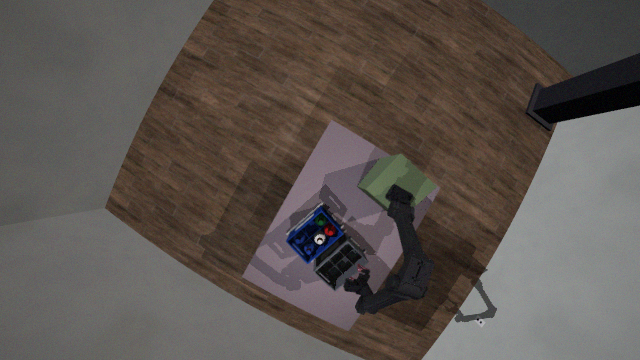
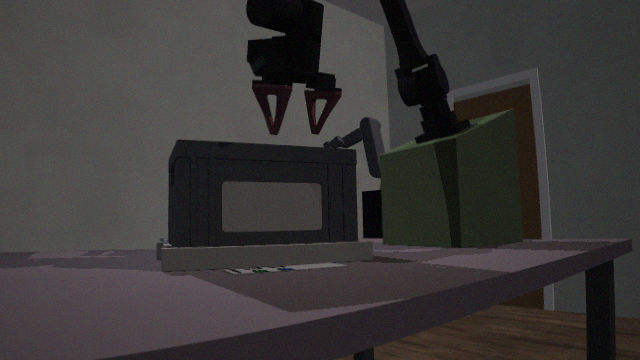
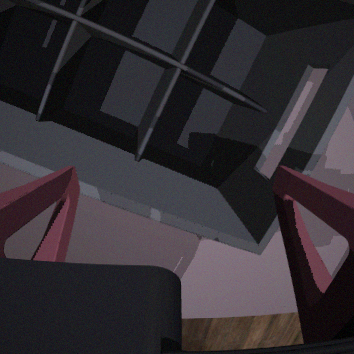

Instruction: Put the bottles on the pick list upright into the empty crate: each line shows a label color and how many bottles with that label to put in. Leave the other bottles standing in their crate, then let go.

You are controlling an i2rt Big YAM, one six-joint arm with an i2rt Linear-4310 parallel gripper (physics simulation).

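Frame: origin at the arm's base, x back, y right, z up, level; centimetres.
Where they show: gripper, fingertip midpoint: (image 1: 354, 270) (image 2: 295, 134) (image 3: 175, 176); arm's base, link origin: (image 1: 398, 195) (image 2: 443, 134).
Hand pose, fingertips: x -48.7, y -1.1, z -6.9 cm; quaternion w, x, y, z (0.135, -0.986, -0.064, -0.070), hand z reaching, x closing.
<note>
Things, the pixels of their top centre, and the offset from my fingertips. "*": a spot on its surface instead.
- dark grey crate, top centre: (image 3: 128, 21) (image 2: 256, 154) (image 1: 341, 267) dx -2.7, dy +6.9, dz -2.5 cm
- blue crate, surface spot: (image 1: 298, 252) * dx -5.8, dy +33.1, dz -3.2 cm
- green top, surface spot: (image 1: 320, 220) * dx +16.8, dy +30.4, dz -3.9 cm
- red top, surface spot: (image 1: 329, 230) * dx +13.5, dy +22.9, dz -5.4 cm
- white top, surface spot: (image 1: 319, 239) * dx +6.1, dy +25.6, dz -5.2 cm
- pick list, surface spot: (image 2: 320, 266) * dx -3.4, dy -8.8, dz -19.9 cm
- low pale rail, top centre: (image 2: 275, 244) dx -6.0, dy -2.4, dz -17.1 cm
The dark grey crate (image 1: 325, 280) (image 2: 200, 200) (image 3: 125, 175) stands on the table beside the blue crate; no bottles show in its compartments. The blue crate (image 1: 298, 252) holds bottles with a green top (image 1: 320, 220), a red top (image 1: 329, 230) and a white top (image 1: 319, 239), and dark blue shapes that may be more bottles. Their labels cannot be read. The pick list (image 2: 320, 266) lies flat before the grey crate, with small green and blue marks, too oblique to read. My gripper (image 1: 358, 272) (image 2: 295, 134) (image 3: 175, 176) is open and empty, fingers down, above the grey crate's near edge.
A green block (image 1: 380, 175) (image 2: 420, 195) carries the arm's base to the right of the crates. A low pale rail (image 2: 265, 256) runs along the grey crate's foot. A grey jointed object (image 2: 371, 147) stands behind, between crate and block.
</note>
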